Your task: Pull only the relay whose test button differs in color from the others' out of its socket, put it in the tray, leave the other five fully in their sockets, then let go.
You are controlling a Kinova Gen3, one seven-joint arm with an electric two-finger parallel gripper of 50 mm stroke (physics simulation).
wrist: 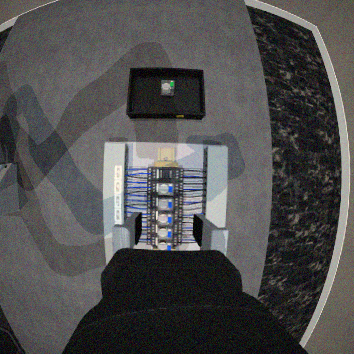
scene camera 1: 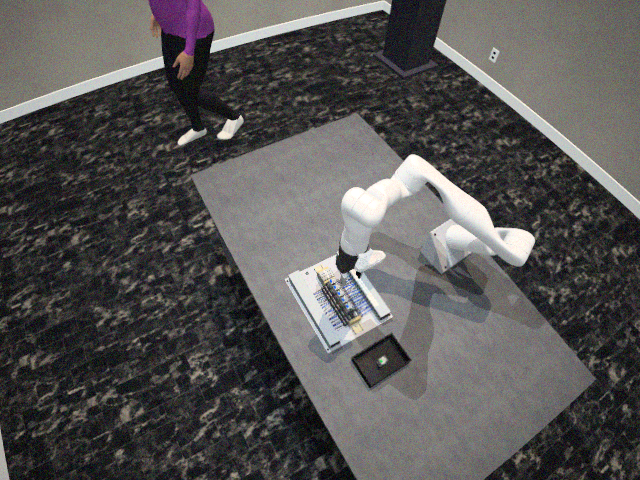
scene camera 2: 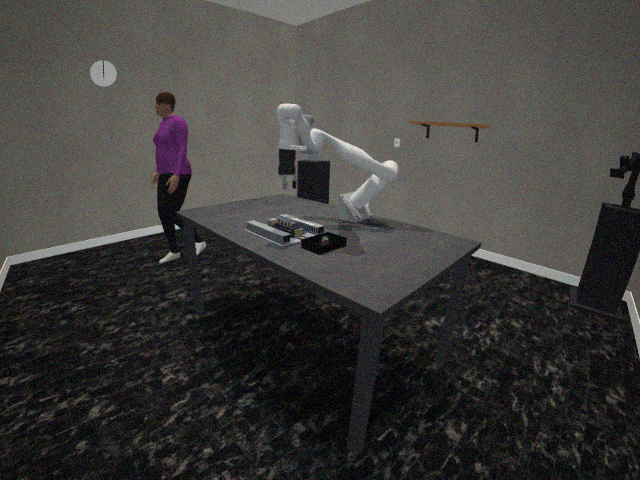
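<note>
The relay with the green test button lies in the black tray. Five relays with blue test buttons, among them the one nearest the empty socket, stand in a row in the sockets on the white panel. The socket at the tray end of the row is empty. My gripper is open and empty, high above the far end of the row. The lowest relay is partly hidden by the gripper body in the wrist view.
Wires run from both sides of the sockets to two light ducts on the panel. The panel and tray rest on a grey table. The arm's base stands on the table. A person in purple is beyond the table.
</note>
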